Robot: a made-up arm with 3 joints. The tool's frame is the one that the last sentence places.
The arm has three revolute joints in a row. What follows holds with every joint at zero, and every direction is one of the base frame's. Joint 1 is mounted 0.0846 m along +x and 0.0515 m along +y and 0.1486 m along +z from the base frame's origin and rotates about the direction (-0.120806, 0.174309, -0.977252). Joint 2 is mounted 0.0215 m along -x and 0.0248 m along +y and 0.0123 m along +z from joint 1 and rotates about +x. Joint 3 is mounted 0.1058 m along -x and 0.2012 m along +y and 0.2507 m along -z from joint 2 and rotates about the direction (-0.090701, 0.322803, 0.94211). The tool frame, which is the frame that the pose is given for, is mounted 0.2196 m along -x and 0.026 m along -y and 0.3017 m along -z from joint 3; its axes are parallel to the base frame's.
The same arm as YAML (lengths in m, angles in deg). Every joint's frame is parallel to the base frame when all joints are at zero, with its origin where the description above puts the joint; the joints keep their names.
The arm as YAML. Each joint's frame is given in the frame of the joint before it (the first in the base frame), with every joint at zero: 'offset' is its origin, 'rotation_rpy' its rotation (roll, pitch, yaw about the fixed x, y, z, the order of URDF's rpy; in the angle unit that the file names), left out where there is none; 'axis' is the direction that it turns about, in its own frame. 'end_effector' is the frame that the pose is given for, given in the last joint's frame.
length_unit: m
angle_unit: deg
chain:
  - id: joint 1
    offset: [0.0846, 0.0515, 0.1486]
    axis: [-0.120795, 0.174292, -0.977257]
  - id: joint 2
    offset: [-0.0215, 0.0248, 0.0123]
    axis: "+x"
  - id: joint 3
    offset: [-0.1058, 0.2012, -0.2507]
    axis: [-0.090701, 0.322803, 0.94211]
end_effector:
  offset: [-0.2196, -0.026, -0.3017]

